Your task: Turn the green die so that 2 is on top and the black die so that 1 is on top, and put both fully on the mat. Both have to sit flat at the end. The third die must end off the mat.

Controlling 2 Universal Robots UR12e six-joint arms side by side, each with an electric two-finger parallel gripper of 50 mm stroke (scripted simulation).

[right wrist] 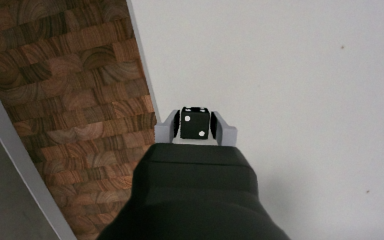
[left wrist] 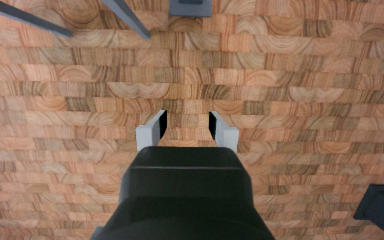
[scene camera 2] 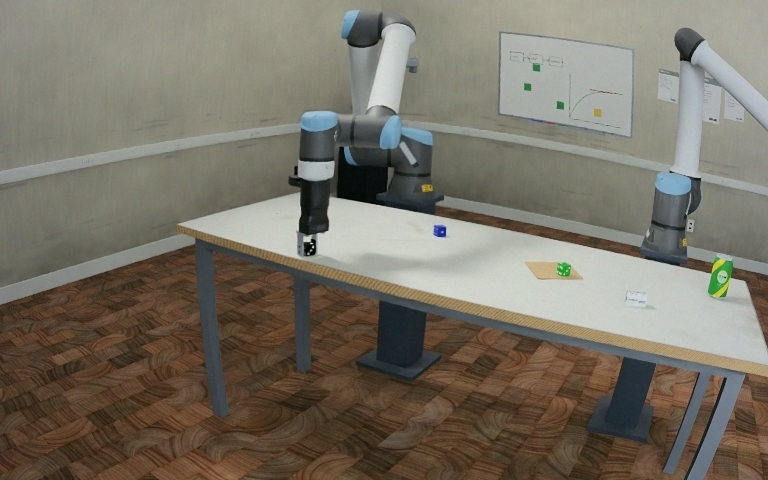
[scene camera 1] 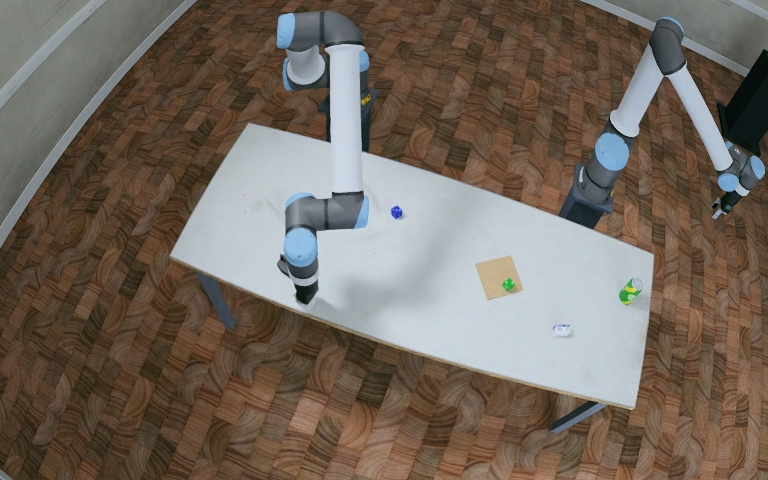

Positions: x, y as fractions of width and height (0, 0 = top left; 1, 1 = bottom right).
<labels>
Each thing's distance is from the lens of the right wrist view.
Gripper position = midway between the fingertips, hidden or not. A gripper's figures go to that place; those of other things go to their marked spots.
my right gripper (right wrist: 0.51, 0.50): 0.17 m
black die (right wrist: 0.51, 0.52): 0.14 m
</labels>
